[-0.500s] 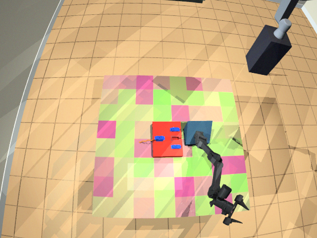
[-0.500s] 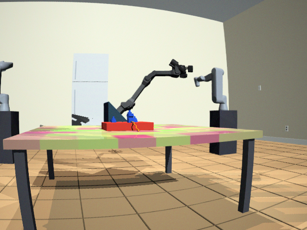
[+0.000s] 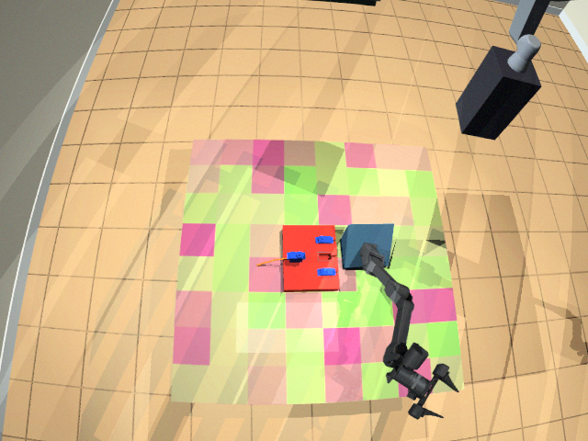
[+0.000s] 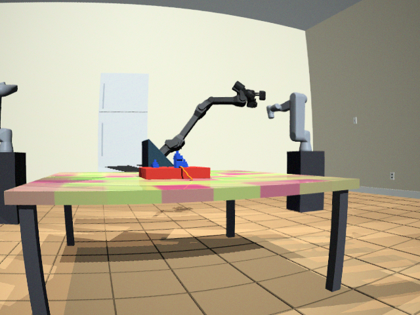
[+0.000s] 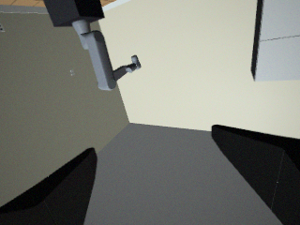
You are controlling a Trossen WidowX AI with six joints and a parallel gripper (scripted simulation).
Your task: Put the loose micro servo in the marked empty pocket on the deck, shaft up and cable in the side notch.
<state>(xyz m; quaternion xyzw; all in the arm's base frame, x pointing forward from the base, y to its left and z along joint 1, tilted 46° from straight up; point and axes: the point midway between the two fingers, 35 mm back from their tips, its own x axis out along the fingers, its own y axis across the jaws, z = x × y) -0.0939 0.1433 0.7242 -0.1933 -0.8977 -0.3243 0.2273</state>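
The red deck lies 47 cm ahead of my gripper tip, 59 cm to the right of it and 48 cm below it.
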